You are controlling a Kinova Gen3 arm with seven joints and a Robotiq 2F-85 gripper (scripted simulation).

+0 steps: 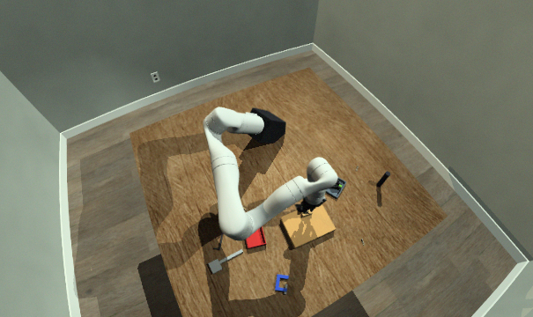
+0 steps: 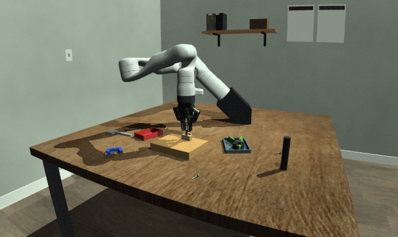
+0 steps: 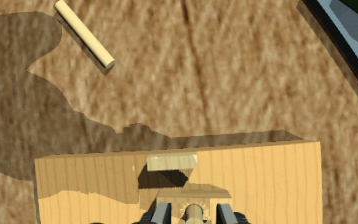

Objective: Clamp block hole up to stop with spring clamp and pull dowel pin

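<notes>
Now: hand 3 cm above the dowel pin. The rest, counted from my hand: thin pale stick 14 cm behind, 8 cm below, 7 cm to the right; small wooden block 5 cm below; tan bench board 7 cm below, 4 cm ahead, 1 cm to the right.
</notes>
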